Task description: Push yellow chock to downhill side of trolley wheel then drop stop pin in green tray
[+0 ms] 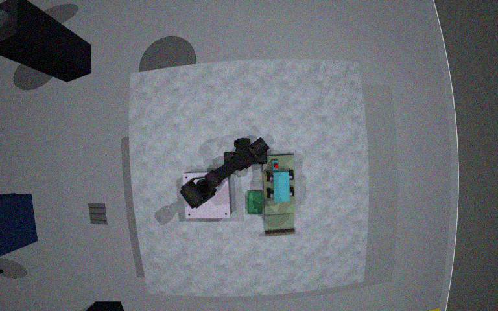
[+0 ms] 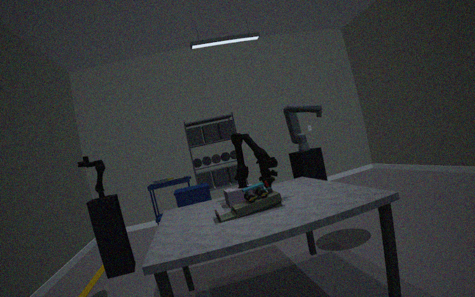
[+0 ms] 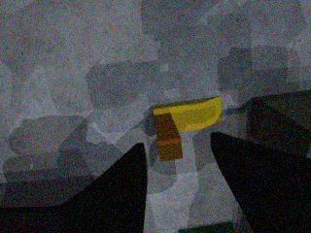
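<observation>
The yellow chock is 2 cm ahead of my gripper tip, 1 cm to the right of it and 5 cm below it. Round my gripper tip: trolley: 13 cm ahead, 15 cm to the right, 4 cm above; green tray: 23 cm to the right, 8 cm below; red-headed stop pin: 12 cm ahead, 5 cm to the right, 6 cm above.
</observation>
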